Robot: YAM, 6 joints.
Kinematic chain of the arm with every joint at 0, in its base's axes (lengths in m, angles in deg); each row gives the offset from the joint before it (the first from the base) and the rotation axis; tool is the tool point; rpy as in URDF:
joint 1: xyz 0 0 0.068 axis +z
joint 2: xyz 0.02 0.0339 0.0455 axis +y
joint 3: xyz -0.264 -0.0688 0 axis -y
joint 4: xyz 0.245 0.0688 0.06 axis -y
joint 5: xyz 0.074 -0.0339 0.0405 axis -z
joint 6: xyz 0.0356 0 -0.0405 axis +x
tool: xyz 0 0 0 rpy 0 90 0
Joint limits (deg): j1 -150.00..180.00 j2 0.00..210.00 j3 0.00..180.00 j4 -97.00..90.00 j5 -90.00..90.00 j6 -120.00..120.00
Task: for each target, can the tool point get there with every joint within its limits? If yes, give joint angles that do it. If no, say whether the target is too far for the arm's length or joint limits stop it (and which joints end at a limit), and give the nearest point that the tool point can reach.
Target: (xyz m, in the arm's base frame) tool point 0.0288 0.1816 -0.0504
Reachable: yes | joints 82.79 136.02 17.87 47.66 9.30 42.69
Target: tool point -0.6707 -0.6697 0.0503
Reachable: no: too far | nearest point -0.4560 -0.4553 0.0710 | short by 0.304 m
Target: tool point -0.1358 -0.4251 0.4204
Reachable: yes | joints -109.56 123.36 147.47 -64.05 -23.73 -34.76
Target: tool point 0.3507 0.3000 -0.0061
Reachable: yes | joints 40.95 145.12 89.84 -15.47 5.32 -87.55
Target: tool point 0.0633 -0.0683 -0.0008
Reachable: yes | joints -38.22 154.90 36.87 -71.82 24.11 -27.86
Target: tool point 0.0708 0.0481 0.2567
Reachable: yes | joints 14.37 16.78 28.34 -37.17 -54.72 4.14
